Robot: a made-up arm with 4 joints.
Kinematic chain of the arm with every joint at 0, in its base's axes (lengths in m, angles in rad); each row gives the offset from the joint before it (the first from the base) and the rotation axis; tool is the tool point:
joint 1: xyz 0 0 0.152 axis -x
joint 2: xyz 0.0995 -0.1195 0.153 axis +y
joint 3: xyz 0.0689 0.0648 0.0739 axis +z
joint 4: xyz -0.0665 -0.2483 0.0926 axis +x
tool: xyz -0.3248 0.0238 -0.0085
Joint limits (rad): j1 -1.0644..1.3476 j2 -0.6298..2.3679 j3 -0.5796..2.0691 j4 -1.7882..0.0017
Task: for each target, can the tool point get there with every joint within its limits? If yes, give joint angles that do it. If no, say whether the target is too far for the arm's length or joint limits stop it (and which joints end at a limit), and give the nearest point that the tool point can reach.
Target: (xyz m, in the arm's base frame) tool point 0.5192 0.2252 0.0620
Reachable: no: joint limits stop it (at a limit: joint 1, joint 2, joint 3, joint 4) | nearest point 0.4828 0.2926 0.2474 | short by 0.201 m
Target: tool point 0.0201 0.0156 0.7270
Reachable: yes | joints 0.7333 0.7815 0.2366 -0.5948
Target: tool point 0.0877 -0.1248 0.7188
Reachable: yes | joints 0.7425 0.5341 0.6537 -0.4137
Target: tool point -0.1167 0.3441 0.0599
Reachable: no: joint limits stop it (at a limit: joint 1, joint 3, joint 4) | nearest point -0.2308 0.3846 0.2682 | short by 0.241 m
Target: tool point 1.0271 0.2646 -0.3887
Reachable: no: too far | nearest point 0.5154 -0.0128 -0.1534 | short by 0.628 m
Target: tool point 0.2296 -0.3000 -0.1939
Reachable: yes | joints -0.2426 1.6032 1.8077 -1.6536
